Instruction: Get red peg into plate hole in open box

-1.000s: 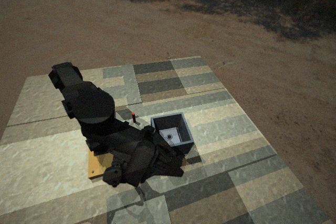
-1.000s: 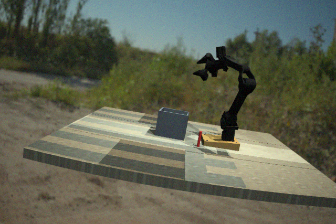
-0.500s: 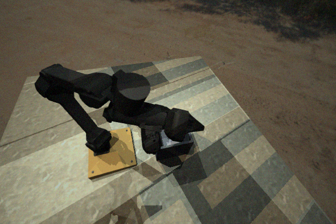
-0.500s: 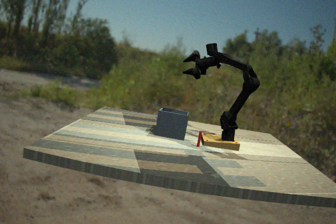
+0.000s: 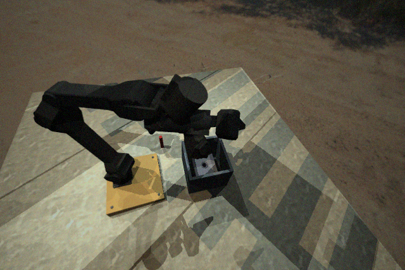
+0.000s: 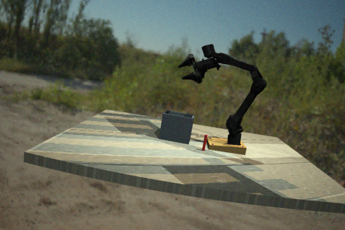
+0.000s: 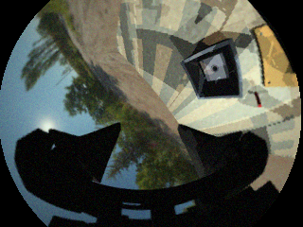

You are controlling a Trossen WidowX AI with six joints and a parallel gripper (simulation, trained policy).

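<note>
The red peg is 32 cm below my gripper tip, 21 cm to the left of it and 18 cm behind it. Also, from my gripper tip: grey plate (31 cm below, 4 cm to the left, 3 cm behind).
</note>
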